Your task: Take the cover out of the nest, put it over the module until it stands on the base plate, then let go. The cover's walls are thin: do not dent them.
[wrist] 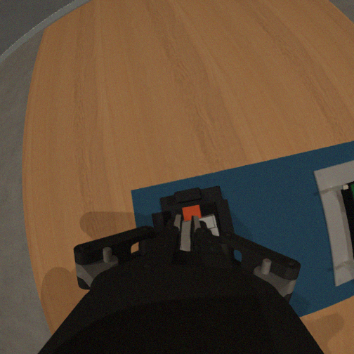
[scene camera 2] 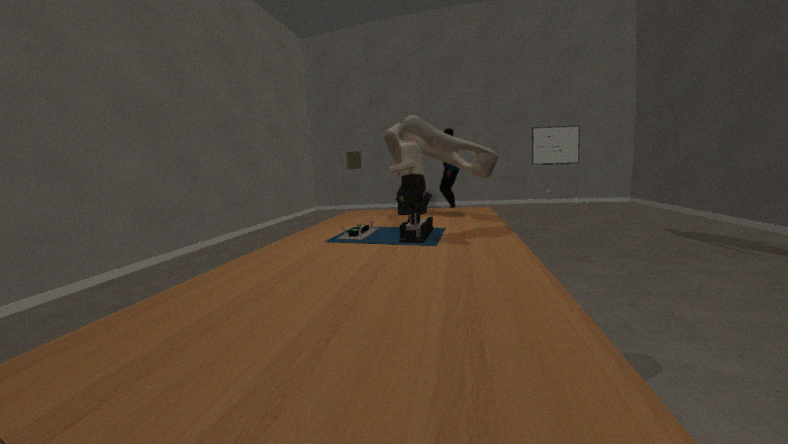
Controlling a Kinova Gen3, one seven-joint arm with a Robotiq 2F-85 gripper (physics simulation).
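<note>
The light grey cover (scene camera 2: 417, 227) (wrist: 210, 224) sits in the black nest (scene camera 2: 428, 227) (wrist: 226, 212); the fingers hide much of it in the wrist view. My gripper (scene camera 2: 414, 218) (wrist: 186, 223) points down over the nest, its fingers close together on a narrow grey raised part in the middle of the cover. Whether the cover is lifted at all cannot be told. The black and green module (scene camera 2: 358, 229) (wrist: 349, 207) is on the whitish base plate (scene camera 2: 371, 233) (wrist: 333, 230), to the left in the scene view and at the right edge of the wrist view.
Nest and base plate are on a blue mat (scene camera 2: 386, 237) (wrist: 275, 200) on the long wooden table (scene camera 2: 352, 330) (wrist: 150, 100). Several thin posts stand up around the module. An orange patch (wrist: 191, 212) shows inside the nest beside the cover. A person (scene camera 2: 449, 184) stands behind the table.
</note>
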